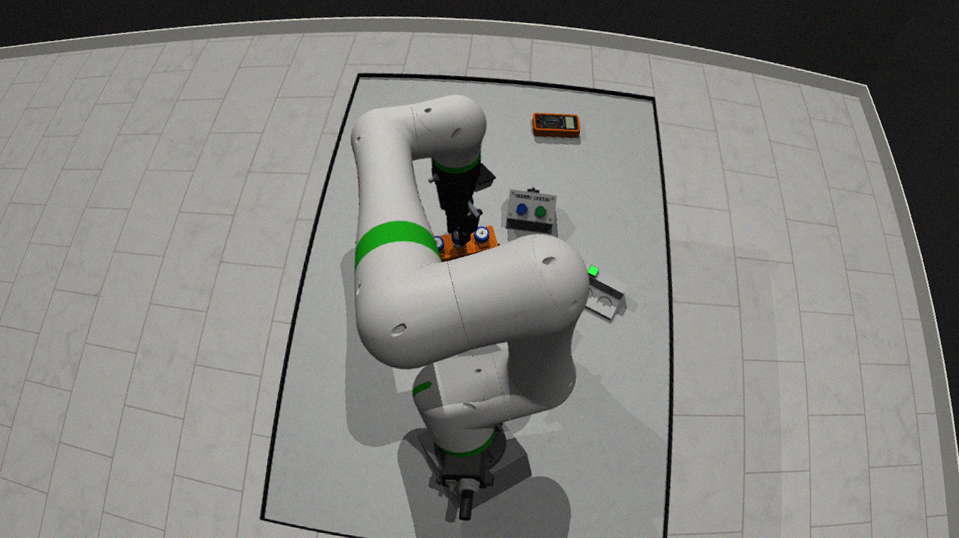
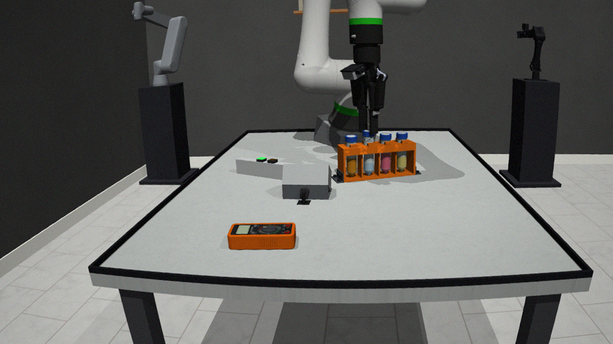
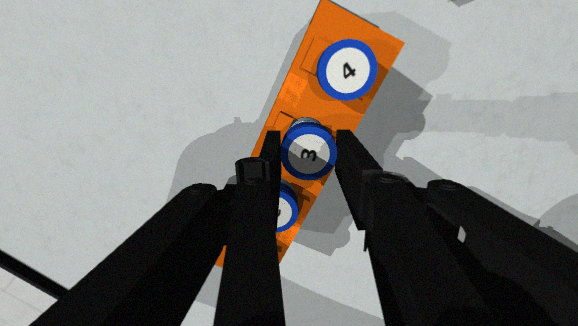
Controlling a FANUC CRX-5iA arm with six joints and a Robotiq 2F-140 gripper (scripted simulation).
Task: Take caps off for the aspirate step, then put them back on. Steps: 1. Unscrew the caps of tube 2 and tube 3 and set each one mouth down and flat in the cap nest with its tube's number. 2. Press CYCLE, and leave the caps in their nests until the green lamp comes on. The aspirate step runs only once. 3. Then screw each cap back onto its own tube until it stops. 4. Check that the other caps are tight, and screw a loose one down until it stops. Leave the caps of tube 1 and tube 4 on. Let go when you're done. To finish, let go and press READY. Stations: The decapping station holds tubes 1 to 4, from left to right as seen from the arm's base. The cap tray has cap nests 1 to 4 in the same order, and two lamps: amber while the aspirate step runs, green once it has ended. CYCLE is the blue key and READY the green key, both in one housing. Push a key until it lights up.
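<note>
My gripper is now 5 cm to the left of the cap 4, 5 cm above it and 2 cm short of it. Also, from my hand: cap 3: 3 cm below; then cap 1: 10 cm to the left, 5 cm below, 3 cm behind; then cap 2: 5 cm to the left, 5 cm below, 2 cm behind.
</note>
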